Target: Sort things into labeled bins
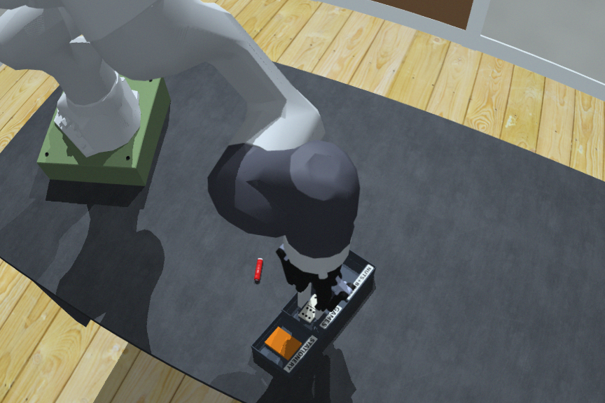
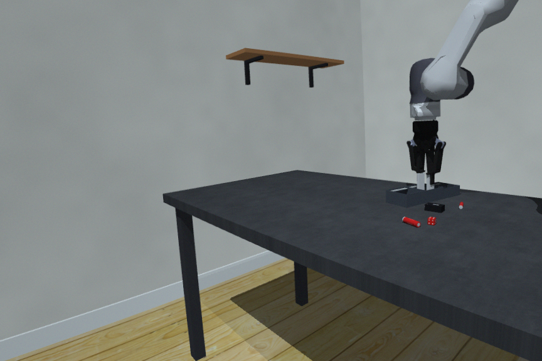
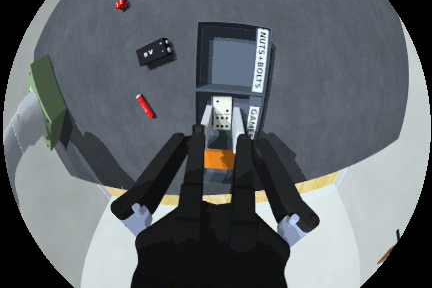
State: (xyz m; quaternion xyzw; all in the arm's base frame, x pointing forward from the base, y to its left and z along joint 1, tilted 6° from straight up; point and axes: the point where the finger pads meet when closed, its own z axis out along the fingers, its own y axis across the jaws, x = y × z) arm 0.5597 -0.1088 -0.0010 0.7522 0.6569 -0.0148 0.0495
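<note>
My gripper is now 30 mm above the bin tray and 10 mm short of it. The rest, counted from my hand: black 9V battery: 100 mm to the left, 80 mm behind, 40 mm below; then orange block: 80 mm to the right, 40 mm below, 10 mm behind; then white domino: 40 mm below.
</note>
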